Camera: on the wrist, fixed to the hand. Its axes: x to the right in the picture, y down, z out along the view.
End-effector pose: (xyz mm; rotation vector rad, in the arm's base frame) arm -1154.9 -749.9 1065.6 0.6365 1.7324 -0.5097
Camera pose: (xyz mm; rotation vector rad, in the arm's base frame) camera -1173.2 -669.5 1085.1 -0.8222 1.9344 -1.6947
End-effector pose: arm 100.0 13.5 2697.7 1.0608 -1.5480 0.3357
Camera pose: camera 106.3 91.1 2731.0 2.0208 -0.2950 -0.6422
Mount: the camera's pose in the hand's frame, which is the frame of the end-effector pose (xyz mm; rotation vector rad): -3.3 48.8 -69.2 0.1570 0.0207 -1.5947
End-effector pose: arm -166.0 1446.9 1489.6 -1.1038 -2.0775 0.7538
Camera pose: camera -88.1 1479.8 1495.5 0.7210 -2.0337 0.0417
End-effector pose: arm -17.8 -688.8 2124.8 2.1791 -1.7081 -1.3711
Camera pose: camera -9.4 -736.5 2194.4 -2.3165 -0.2297 0.7322
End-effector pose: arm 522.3 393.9 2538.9 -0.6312 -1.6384 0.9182
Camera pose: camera 587.2 435.4 2503.5 0.7710 -1.4332 -0.1701
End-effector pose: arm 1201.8 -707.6 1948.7 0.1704 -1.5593 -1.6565
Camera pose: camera 1268.7 -752.5 1974.9 -1.4879 1.2043 2.0139
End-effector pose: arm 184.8 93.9 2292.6 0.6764 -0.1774 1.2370
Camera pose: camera 123.3 138.1 2254.5 0.6641 0.4373 -0.2847
